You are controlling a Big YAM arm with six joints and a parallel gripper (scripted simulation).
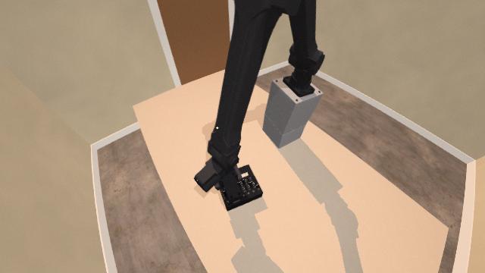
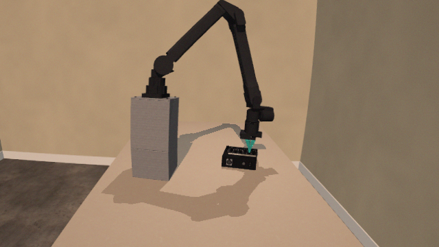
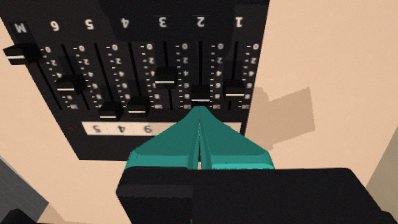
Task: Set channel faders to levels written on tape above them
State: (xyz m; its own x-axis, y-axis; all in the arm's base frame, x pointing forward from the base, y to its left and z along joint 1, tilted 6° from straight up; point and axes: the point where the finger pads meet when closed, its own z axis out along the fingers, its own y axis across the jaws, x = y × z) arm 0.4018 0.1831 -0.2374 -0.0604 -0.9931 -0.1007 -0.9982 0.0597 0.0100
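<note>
My hand is 2 cm to the right of the channel 1 fader cap, 2 cm short of it and 1 cm above it. Round my hand: channel 4 fader cap (4 cm behind, 1 cm to the left, 1 cm below); channel 3 fader cap (3 cm to the left, 2 cm behind, 1 cm below); channel 2 fader cap (1 cm to the left, 1 cm below).
</note>
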